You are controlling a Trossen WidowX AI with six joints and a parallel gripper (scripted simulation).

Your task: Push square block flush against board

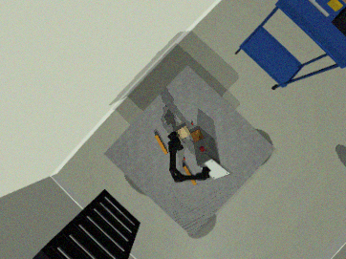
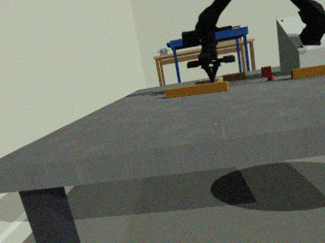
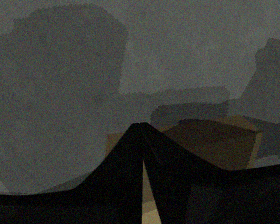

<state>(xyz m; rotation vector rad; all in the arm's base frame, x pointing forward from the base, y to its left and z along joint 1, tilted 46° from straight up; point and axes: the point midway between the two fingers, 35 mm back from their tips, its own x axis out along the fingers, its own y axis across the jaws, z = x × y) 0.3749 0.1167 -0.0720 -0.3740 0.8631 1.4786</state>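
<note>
My gripper tip is now 110 mm past the square tan block and 190 mm to the left of it. Round my gripper tip: small red cube: 250 mm behind, 130 mm to the right.
</note>
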